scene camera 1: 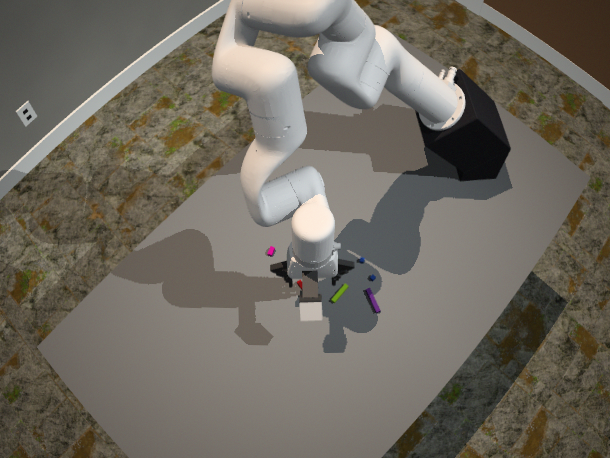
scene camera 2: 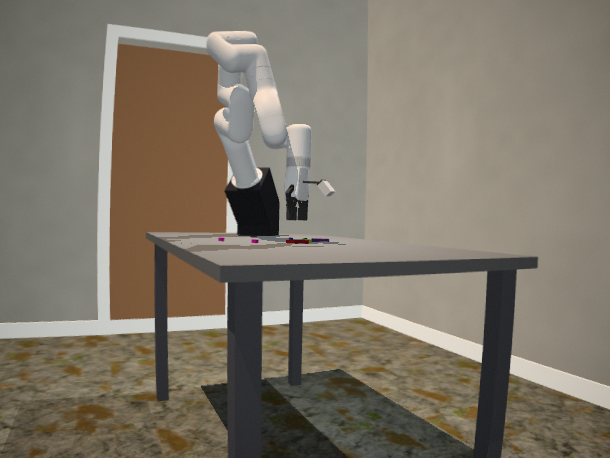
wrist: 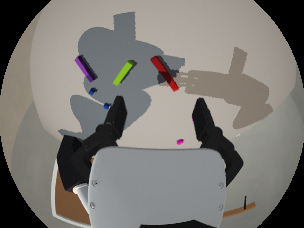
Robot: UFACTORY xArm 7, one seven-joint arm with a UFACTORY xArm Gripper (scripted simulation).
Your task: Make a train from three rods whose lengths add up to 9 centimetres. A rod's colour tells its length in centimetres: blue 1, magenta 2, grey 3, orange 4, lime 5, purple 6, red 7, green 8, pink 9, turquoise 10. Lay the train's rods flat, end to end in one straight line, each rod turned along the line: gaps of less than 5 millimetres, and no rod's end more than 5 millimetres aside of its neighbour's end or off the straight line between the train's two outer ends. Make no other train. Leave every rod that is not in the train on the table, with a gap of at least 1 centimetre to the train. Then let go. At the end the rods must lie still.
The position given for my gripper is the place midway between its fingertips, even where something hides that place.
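My gripper (scene camera 2: 297, 220) is visible to me, also in the wrist view (wrist: 160, 104).
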